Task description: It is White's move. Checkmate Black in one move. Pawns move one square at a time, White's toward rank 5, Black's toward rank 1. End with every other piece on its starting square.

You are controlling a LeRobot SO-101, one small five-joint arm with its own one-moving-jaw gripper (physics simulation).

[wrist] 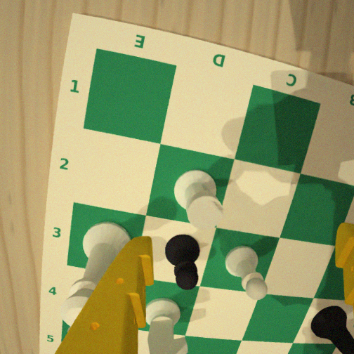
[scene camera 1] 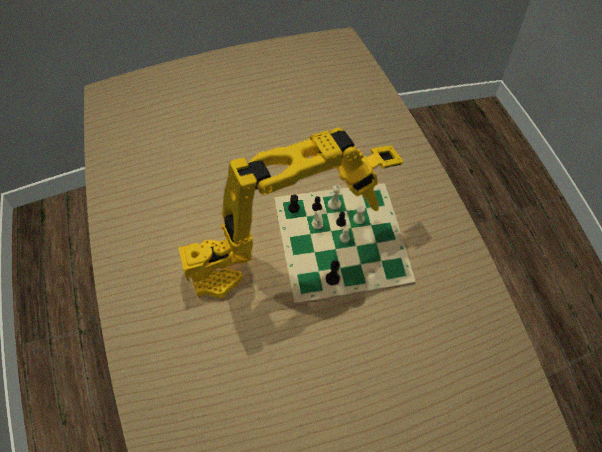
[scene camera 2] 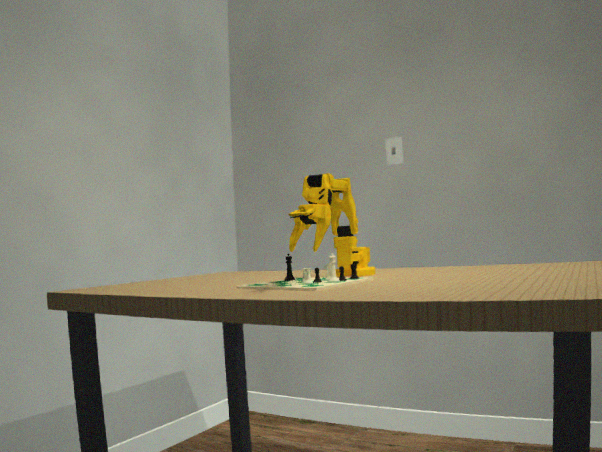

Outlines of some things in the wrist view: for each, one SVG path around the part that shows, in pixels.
A white king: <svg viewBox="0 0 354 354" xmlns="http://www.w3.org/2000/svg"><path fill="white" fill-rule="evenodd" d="M117 223L110 221L96 223L88 228L84 235L82 246L84 253L88 257L84 275L72 284L69 297L60 306L60 316L70 325L67 332L109 265L124 245L131 240L129 233Z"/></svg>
A white pawn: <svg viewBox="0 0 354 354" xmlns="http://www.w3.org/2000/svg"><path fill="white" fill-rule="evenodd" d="M230 249L225 256L226 269L231 275L242 277L241 284L247 296L254 300L262 299L267 293L267 285L263 281L261 273L255 270L258 263L256 252L251 247L244 245Z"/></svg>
A black pawn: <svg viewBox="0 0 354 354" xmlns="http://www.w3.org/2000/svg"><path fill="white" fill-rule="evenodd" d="M175 235L166 242L165 256L169 263L175 265L173 273L178 287L181 287L181 289L192 289L198 281L197 266L194 262L199 256L199 245L195 238L190 235Z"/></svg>
